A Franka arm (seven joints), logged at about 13 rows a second.
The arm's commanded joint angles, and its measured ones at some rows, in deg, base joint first. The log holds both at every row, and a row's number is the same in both.
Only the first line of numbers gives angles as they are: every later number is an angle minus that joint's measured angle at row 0.
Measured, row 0:
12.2 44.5 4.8 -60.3 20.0 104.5 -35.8
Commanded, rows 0 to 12:
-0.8 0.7 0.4 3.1 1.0 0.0 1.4
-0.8 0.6 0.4 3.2 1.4 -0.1 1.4
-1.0 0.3 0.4 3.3 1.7 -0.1 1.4
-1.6 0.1 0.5 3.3 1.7 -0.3 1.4
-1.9 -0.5 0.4 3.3 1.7 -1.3 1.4
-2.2 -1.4 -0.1 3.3 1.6 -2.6 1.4
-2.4 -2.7 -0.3 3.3 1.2 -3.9 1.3
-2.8 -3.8 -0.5 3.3 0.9 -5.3 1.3
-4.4 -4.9 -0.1 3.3 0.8 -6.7 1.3
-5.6 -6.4 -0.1 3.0 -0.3 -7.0 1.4
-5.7 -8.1 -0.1 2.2 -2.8 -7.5 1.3
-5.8 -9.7 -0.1 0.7 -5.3 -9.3 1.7
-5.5 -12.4 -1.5 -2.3 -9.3 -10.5 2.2
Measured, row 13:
-5.9 -7.1 -0.4 3.5 -4.2 -8.9 0.6
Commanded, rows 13 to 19:
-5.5 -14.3 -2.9 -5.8 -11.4 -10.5 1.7
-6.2 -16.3 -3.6 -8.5 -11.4 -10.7 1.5
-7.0 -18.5 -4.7 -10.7 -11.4 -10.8 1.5
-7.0 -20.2 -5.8 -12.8 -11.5 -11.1 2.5
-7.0 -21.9 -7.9 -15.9 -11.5 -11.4 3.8
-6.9 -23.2 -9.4 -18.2 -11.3 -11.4 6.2
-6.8 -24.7 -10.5 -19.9 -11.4 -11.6 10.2
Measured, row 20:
-7.2 -19.2 -8.9 -12.4 -10.6 -12.3 4.3
